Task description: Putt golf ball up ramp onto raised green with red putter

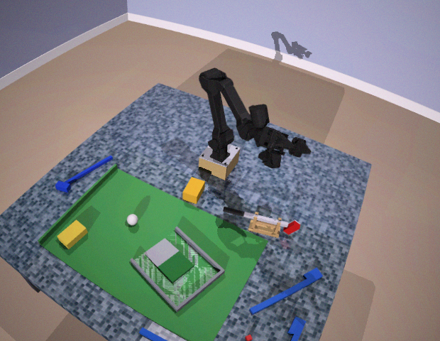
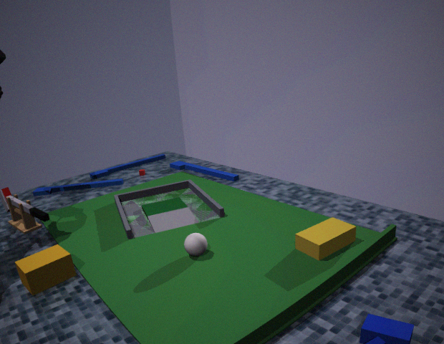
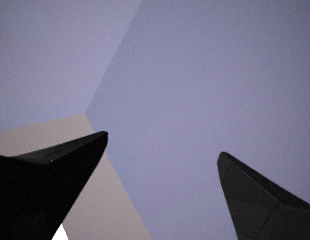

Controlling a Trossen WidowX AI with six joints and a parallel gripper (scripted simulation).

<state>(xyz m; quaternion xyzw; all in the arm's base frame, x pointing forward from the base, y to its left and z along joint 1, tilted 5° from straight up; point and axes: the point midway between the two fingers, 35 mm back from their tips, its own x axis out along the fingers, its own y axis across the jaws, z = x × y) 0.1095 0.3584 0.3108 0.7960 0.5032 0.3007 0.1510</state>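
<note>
The red putter is 37 cm below my gripper tip, 5 cm to the right of it and 2 cm ahead of it. The rest, counted from my gripper tip: small red cube: 42 cm below, 42 cm ahead, 15 cm to the left; wooden stand: 39 cm below, 4 cm to the right, 2 cm ahead; green felt: 42 cm below, 34 cm ahead, 33 cm to the right.
</note>
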